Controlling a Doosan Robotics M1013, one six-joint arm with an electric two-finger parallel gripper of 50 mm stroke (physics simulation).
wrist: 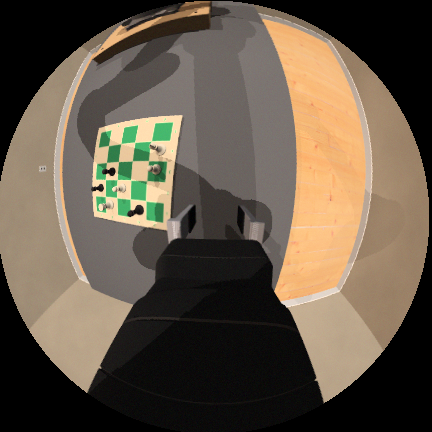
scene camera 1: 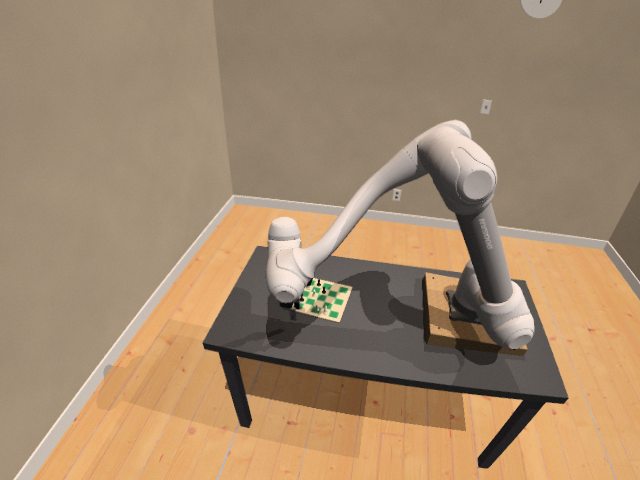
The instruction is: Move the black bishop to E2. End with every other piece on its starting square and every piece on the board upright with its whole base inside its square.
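Frame: origin at the arm's base, x down, y left, z ahead, level; metres.
Seen in the pictures: gripper, fingertip midpoint: (wrist: 216, 213) (scene camera 1: 295, 314); arm's base, link origin: (scene camera 1: 468, 308).
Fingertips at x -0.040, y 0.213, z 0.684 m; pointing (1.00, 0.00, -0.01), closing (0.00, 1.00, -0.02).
Offsets run from my fingertips to a thing's top centre.
The chessboard @[dx +0.077, dy -0.187, dz -0.065 m] (scene camera 1: 342, 305) (wrist: 145, 127) lies on the table. Three black pieces stand on it: one @[dx +0.034, dy -0.153, dz +0.015 m] (scene camera 1: 301, 298) (wrist: 135, 210) near the corner closest to my gripper, one @[dx +0.046, dy -0.223, dz -0.067 m] (scene camera 1: 324, 290) (wrist: 108, 171) and one @[dx +0.046, dy -0.264, dz -0.035 m] (scene camera 1: 318, 283) (wrist: 98, 188) towards the back. Which is the black bishop I cannot tell for certain. My gripper (scene camera 1: 294, 310) (wrist: 216, 213) is open and empty, low beside the board's front left corner, over the dark table. In the wrist view its left finger is close to the board's corner. In the scene view the arm's wrist hides the board's left part.
Several white pieces stand on the board: one @[dx +0.034, dy -0.104, dz -0.097 m] (scene camera 1: 325, 310) (wrist: 158, 149) and one @[dx +0.046, dy -0.111, dz -0.061 m] (scene camera 1: 317, 308) (wrist: 154, 169) near the front edge, one @[dx +0.046, dy -0.193, dz -0.030 m] (scene camera 1: 313, 293) (wrist: 119, 188) among the black ones, and one @[dx +0.044, dy -0.235, dz +0.004 m] (wrist: 106, 206) at the back left. The wooden base block (scene camera 1: 431, 335) (wrist: 197, 21) carries the arm.
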